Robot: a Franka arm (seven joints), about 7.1 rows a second.
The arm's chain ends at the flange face. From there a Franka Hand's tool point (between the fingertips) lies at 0.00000 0.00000 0.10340 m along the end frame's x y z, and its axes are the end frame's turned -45 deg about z.
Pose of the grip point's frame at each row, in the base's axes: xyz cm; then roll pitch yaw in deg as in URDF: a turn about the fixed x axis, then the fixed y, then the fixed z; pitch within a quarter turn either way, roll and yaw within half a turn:
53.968 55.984 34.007 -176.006 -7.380 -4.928
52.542 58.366 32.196 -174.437 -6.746 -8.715
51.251 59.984 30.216 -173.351 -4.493 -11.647
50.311 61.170 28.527 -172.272 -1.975 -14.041
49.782 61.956 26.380 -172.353 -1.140 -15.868
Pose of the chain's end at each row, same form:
52.586 55.380 44.236 -171.964 -2.406 -49.839
51.195 57.558 42.416 -171.306 -0.859 -53.452
50.221 58.974 40.455 -172.122 1.503 -56.282
49.631 59.907 38.767 -173.125 4.052 -58.664
49.210 60.688 36.626 -173.772 4.589 -60.542

